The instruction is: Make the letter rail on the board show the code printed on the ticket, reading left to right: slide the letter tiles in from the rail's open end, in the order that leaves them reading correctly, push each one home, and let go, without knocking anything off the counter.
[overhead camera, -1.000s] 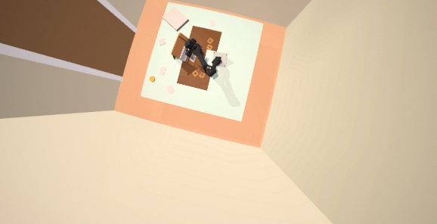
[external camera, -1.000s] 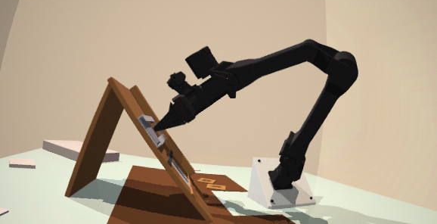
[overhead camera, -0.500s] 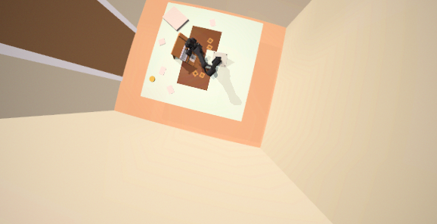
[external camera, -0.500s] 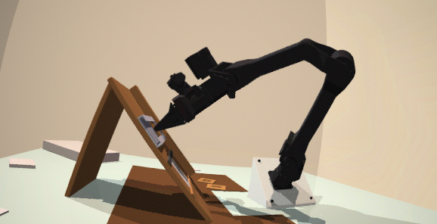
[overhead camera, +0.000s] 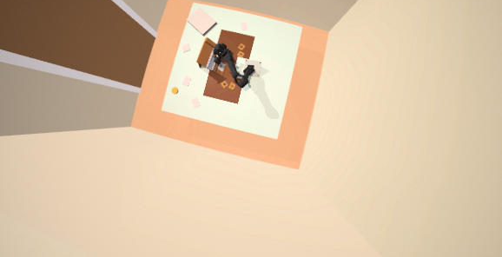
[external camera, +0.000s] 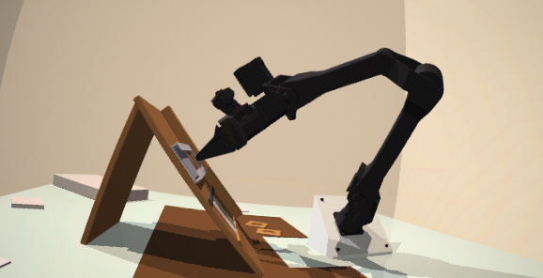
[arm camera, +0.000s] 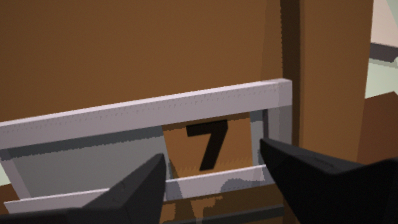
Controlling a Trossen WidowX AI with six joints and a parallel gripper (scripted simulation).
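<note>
Now: gripper tip 10 mm short of the orange letter tile and 10 mm above it. Also, from my gripper tip: brown mat: 180 mm below, 140 mm behind, 30 mm to the left; then white ticket: 90 mm below, 80 mm to the left, 50 mm behind; then block: 400 mm ahead, 170 mm below, 120 mm to the right.
</note>
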